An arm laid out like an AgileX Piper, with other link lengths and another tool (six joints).
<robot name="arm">
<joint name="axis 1" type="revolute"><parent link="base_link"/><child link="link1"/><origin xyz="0 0 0.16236"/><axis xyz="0 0 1"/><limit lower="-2.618" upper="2.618"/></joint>
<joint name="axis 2" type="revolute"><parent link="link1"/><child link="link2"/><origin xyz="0 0 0"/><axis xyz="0 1 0"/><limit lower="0" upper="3.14"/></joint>
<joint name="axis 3" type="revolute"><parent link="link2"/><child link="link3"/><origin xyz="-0.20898 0 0.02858"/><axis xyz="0 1 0"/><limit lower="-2.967" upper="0"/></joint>
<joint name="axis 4" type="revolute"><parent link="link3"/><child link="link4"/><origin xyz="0.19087 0 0.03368"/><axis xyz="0.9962 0 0.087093"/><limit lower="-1.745" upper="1.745"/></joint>
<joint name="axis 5" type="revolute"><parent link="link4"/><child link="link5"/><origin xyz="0 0 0"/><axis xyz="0 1 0"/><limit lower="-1.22" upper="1.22"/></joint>
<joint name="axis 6" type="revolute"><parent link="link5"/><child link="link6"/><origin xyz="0.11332 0 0.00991"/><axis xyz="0.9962 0 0.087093"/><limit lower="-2.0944" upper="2.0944"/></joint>
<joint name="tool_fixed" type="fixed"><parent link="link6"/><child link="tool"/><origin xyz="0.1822 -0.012 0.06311" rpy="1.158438 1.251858 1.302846"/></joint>
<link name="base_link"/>
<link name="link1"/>
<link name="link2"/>
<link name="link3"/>
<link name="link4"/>
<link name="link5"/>
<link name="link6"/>
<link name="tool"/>
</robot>
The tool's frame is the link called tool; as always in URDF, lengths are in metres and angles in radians.
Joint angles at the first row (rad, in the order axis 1, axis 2, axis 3, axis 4, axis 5, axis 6):
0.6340, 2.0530, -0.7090, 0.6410, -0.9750, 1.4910
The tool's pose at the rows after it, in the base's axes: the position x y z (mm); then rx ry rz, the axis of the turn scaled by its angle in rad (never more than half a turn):
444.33 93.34 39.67 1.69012 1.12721 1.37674
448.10 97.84 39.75 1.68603 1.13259 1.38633
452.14 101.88 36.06 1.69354 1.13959 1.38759
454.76 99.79 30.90 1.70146 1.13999 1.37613
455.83 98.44 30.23 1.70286 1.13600 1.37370
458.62 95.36 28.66 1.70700 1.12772 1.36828
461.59 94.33 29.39 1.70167 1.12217 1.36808
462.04 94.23 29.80 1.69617 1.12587 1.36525
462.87 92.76 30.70 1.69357 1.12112 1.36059
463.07 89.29 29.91 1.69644 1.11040 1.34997
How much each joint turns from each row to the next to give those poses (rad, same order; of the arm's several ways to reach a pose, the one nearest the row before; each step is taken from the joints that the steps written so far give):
-0.0120, 0.0090, -0.0190, -0.0020, 0.0100, 0.0000
-0.0020, 0.0120, -0.0210, -0.0100, 0.0060, 0.0000
-0.0050, 0.0190, -0.0300, -0.0070, 0.0180, 0.0000
-0.0110, 0.0200, -0.0180, -0.0040, 0.0080, 0.0000
-0.0040, 0.0050, -0.0050, 0.0000, 0.0000, 0.0000
-0.0110, 0.0110, -0.0130, -0.0020, 0.0030, 0.0000
-0.0050, 0.0090, -0.0130, 0.0000, -0.0020, -0.0050
0.0000, 0.0010, -0.0020, 0.0010, 0.0000, -0.0070
0.0000, 0.0010, -0.0050, 0.0090, 0.0000, -0.0090
0.0000, 0.0050, -0.0050, 0.0160, -0.0020, -0.0080

